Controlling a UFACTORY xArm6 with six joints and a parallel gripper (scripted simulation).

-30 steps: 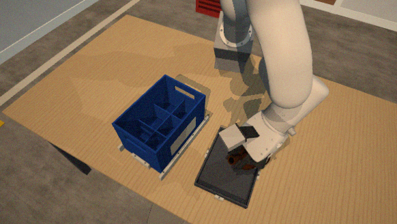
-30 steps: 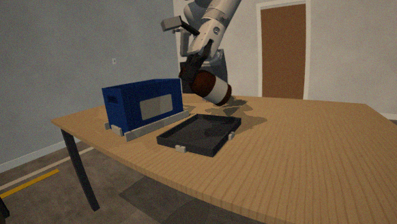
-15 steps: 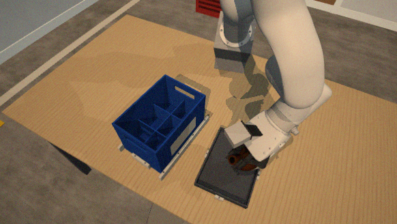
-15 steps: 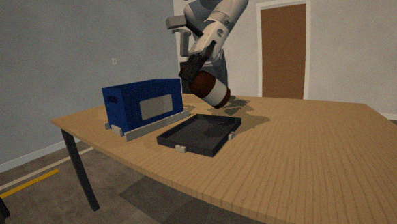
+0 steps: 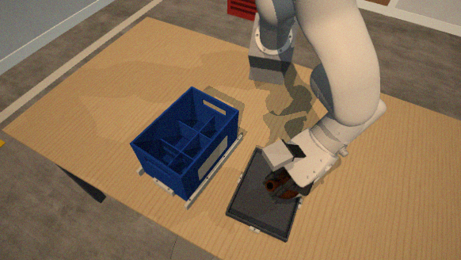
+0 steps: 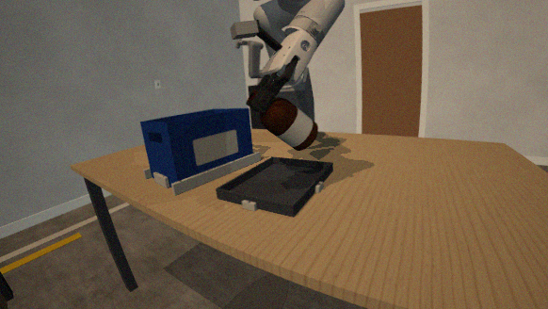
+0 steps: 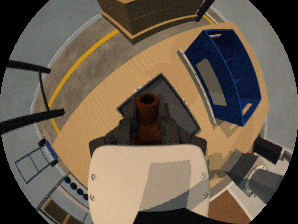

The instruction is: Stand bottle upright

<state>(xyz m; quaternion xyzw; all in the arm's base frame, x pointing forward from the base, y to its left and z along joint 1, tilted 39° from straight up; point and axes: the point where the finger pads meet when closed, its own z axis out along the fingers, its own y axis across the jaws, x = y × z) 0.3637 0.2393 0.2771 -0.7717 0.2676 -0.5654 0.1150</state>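
Now: hand 4 cm past the brown bottle, 4 cm above it and 1 cm to the right of it. The rest, counted from my hand: tray: 20 cm below, 6 cm behind, 3 cm to the right; then blue crate: 30 cm to the right, 12 cm below, 1 cm ahead.
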